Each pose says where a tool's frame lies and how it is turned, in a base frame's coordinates. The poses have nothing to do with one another.
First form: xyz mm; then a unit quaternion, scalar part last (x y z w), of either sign.
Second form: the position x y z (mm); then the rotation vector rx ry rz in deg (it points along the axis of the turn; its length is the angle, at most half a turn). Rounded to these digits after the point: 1 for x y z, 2 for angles.
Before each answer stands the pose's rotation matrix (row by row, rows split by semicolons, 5 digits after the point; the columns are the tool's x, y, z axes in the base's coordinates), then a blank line. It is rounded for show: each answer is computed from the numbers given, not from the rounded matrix.
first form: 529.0 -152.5 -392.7 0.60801 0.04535 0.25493 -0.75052
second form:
0.86591 0.43781 0.24193; -0.32751 0.13067 0.93577; 0.37807 -0.88952 0.25654

529.0 -152.5 -392.7 -76.11 -5.68 -31.91
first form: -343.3 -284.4 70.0 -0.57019 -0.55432 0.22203 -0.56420
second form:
0.28687 0.88267 0.37229; 0.38159 0.25118 -0.88955; -0.87869 0.39725 -0.26477

-343.3 -284.4 70.0 76.87 74.73 -29.93
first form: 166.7 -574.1 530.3 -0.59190 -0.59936 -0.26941 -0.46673
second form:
0.13637 0.45804 0.87841; 0.96101 0.15414 -0.22957; -0.24055 0.87547 -0.41916

166.7 -574.1 530.3 83.23 84.28 37.88
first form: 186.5 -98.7 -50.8 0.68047 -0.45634 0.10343 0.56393
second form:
0.56211 -0.73771 -0.37393; -0.50440 0.05253 -0.86187; 0.65545 0.67308 -0.34257

186.5 -98.7 -50.8 91.75 -61.53 13.95
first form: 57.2 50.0 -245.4 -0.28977 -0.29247 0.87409 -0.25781
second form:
-0.69914 0.62019 -0.35577; -0.28120 -0.69599 -0.66070; -0.65737 -0.36188 0.66099

57.2 50.0 -245.4 45.02 45.44 -135.81
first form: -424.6 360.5 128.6 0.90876 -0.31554 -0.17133 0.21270
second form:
0.74216 -0.50061 -0.44562; -0.64638 -0.71039 -0.27846; -0.17716 0.49471 -0.85081

-424.6 360.5 128.6 144.56 -50.20 -27.25
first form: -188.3 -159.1 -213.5 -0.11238 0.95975 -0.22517 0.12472
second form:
-0.94363 -0.15955 0.29001; -0.27188 0.87334 -0.40418; -0.18879 -0.46024 -0.86749

-188.3 -159.1 -213.5 -18.76 160.25 -37.60
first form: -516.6 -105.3 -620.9 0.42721 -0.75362 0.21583 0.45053
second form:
-0.22904 -0.83837 -0.49464; -0.44943 0.54182 -0.71024; 0.86346 0.05963 -0.50089

-516.6 -105.3 -620.9 60.51 -106.74 30.57
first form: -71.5 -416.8 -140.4 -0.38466 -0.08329 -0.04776 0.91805
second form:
0.98156 0.15177 -0.11619; -0.02362 0.69951 0.71423; 0.18967 -0.69832 0.69020

-71.5 -416.8 -140.4 -45.32 -9.81 -5.63
